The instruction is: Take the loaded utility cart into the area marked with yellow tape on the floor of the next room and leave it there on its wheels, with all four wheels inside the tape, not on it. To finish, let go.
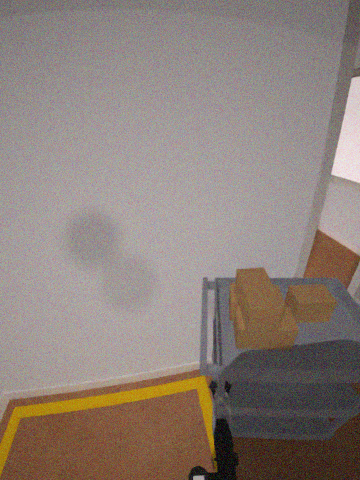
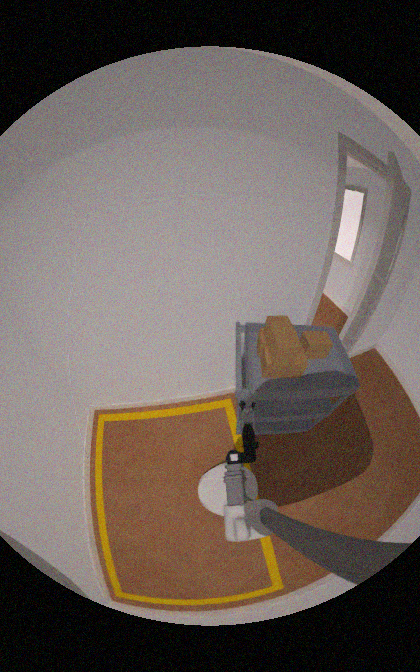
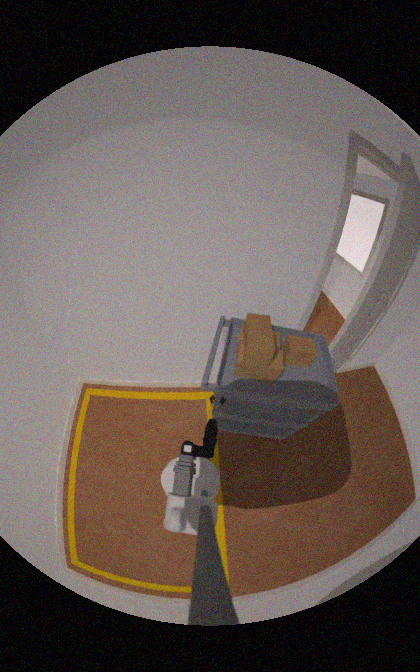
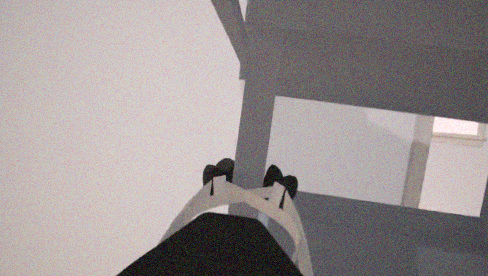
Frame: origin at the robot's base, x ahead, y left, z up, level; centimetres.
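Where they show: gripper, fingertip midpoint: (image 4: 246, 176).
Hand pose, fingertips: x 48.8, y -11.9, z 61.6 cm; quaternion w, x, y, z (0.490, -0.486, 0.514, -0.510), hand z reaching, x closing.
After its pixels a point has its place.
The grey utility cart (image 1: 300, 369) @(y -36.1, x 39.8, z 83.2 cm) (image 2: 310, 390) (image 3: 280, 392) (image 4: 375, 65) @(y -23.3, x 48.7, z 74.4 cm) stands upright by the wall, right of the yellow tape area. Several brown boxes (image 1: 260, 310) @(y -24.4, x 52.0, z 99.4 cm) (image 2: 285, 350) (image 3: 257, 350) lie on its top tray. The yellow tape (image 1: 110, 398) @(y 55.5, x 69.7, z -2.9 cm) (image 2: 165, 413) (image 3: 150, 395) forms a rectangle on the floor; its far right corner is beside the cart's handle end. My gripper (image 1: 220, 388) (image 2: 248, 405) (image 3: 217, 400) (image 4: 246, 176) @(y -11.9, x 48.8, z 61.6 cm) is shut on the cart's near left corner post, one finger on each side. The cart's wheels are hidden.
The doorway frame (image 2: 343, 165) (image 3: 353, 165) is behind the cart at the right. A wall (image 1: 150, 175) @(y 8.9, x 86.5, z 136.2 cm) runs close along the tape's far side. My round white base (image 2: 210, 487) (image 3: 172, 477) is mostly within the tape, near its right line. A dark shadow lies right of it.
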